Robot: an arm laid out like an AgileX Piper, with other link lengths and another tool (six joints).
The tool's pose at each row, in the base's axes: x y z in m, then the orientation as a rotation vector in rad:
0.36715 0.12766 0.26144 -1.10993 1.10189 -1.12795
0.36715 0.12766 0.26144 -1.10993 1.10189 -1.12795
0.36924 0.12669 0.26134 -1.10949 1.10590 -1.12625
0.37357 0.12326 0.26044 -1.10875 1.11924 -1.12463
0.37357 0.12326 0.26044 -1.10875 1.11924 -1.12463
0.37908 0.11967 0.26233 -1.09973 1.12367 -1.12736
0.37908 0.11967 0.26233 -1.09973 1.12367 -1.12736
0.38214 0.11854 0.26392 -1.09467 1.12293 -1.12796
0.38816 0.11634 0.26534 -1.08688 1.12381 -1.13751
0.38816 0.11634 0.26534 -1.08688 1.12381 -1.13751
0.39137 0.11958 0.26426 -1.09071 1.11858 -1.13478
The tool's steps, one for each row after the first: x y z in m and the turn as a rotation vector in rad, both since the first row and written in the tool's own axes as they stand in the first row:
0.00000 0.00000 0.00000 0.00000 0.00000 0.00000
0.00117 0.00023 0.00197 -0.00242 0.00175 0.00230
0.00507 0.00126 0.00586 -0.01003 0.00973 0.00685
0.00507 0.00126 0.00586 -0.01003 0.00973 0.00685
0.00901 -0.00037 0.01121 -0.00608 0.01638 0.01121
0.00901 -0.00037 0.01121 -0.00608 0.01638 0.01121
0.01031 -0.00173 0.01431 -0.00221 0.01747 0.01354
0.01296 -0.00271 0.02024 0.00452 0.02543 0.01185
0.01296 -0.00271 0.02024 0.00452 0.02543 0.01185
0.01014 -0.00101 0.02358 0.00445 0.01950 0.01029

